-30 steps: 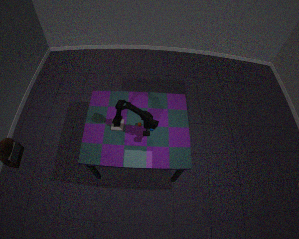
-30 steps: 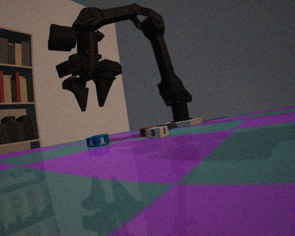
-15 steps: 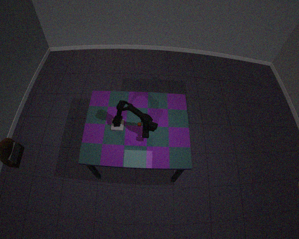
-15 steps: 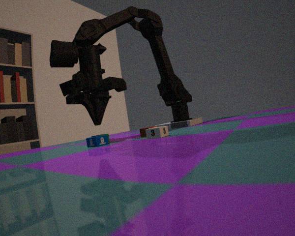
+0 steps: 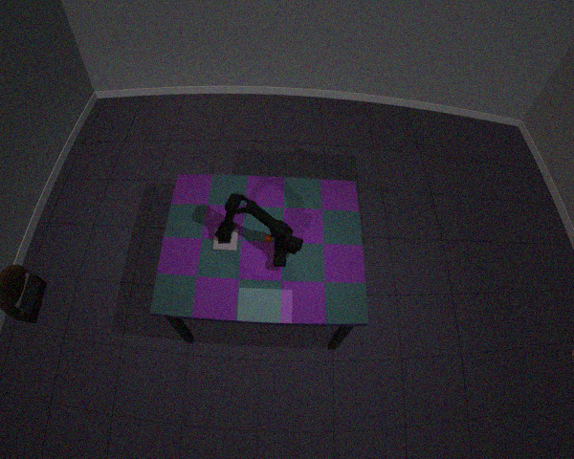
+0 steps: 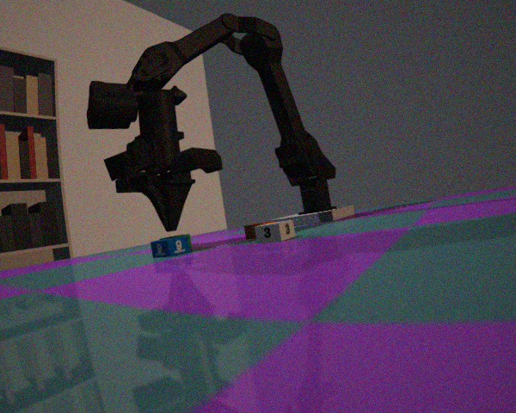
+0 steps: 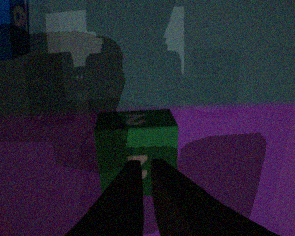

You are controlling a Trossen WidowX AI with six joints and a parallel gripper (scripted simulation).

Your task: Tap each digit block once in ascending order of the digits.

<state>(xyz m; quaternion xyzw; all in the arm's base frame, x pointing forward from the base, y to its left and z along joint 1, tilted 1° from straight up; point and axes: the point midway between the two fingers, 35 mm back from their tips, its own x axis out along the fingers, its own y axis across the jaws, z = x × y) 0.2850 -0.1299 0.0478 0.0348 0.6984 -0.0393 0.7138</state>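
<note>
Right now my gripper tip is 2 cm above the green block. Round my gripper tip: blue block (6 cm to the left, 6 cm ahead, 2 cm below); orange block (12 cm to the left, 5 cm behind, 2 cm below).
</note>
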